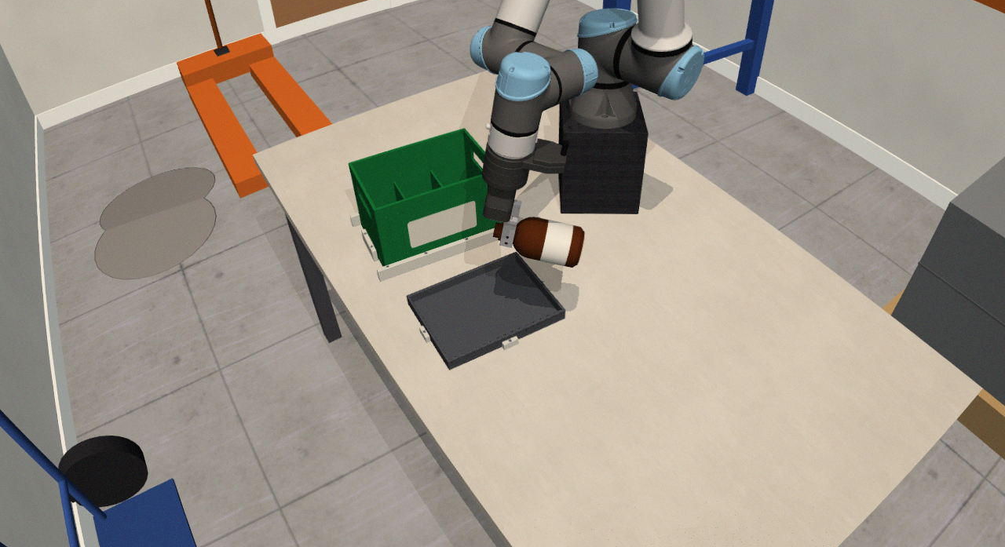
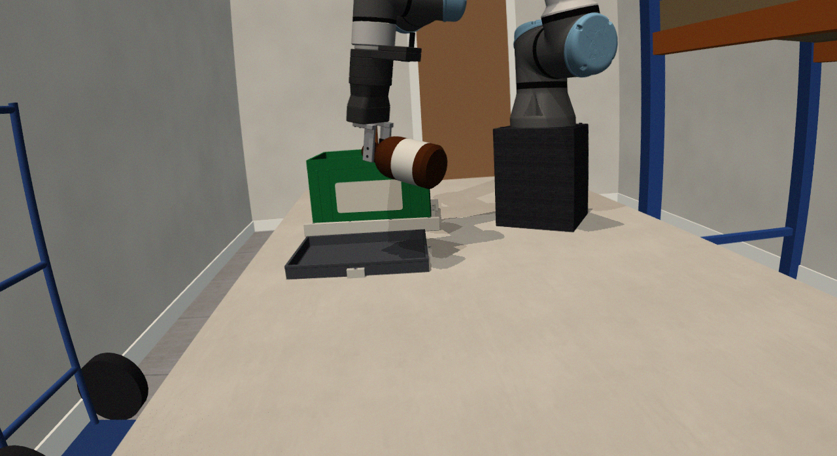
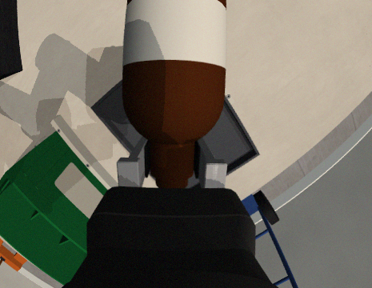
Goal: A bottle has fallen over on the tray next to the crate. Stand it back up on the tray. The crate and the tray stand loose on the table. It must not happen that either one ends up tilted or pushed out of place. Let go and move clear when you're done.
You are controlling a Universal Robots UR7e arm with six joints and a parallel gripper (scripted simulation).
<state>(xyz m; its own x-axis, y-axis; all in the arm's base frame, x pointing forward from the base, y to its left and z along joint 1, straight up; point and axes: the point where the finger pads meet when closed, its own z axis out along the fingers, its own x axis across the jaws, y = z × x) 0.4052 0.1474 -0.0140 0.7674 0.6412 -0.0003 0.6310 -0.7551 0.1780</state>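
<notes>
Now: the brown bottle 4 cm to the left of my hand, 3 cm behind it and 1 cm below it. Also, from my hand: green crate (30 cm to the right, 12 cm below, 3 cm behind); tray (19 cm below, 4 cm ahead, 3 cm to the right).
</notes>
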